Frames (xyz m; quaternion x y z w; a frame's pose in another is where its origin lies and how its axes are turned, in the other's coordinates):
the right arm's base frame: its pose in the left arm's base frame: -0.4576 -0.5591 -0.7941 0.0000 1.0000 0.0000 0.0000
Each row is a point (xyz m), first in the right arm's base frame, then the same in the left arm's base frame.
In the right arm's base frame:
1: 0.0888 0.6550 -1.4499
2: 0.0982 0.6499 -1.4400
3: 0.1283 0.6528 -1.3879
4: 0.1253 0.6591 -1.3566
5: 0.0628 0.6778 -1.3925
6: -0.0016 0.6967 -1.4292
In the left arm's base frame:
1: -0.5464 0.0959 0.6558
2: -0.5558 0.0908 0.6459
3: -0.5859 0.0937 0.5938
4: -0.5829 0.1000 0.5625
5: -0.5204 0.1187 0.5984
6: -0.4560 0.1376 0.6351

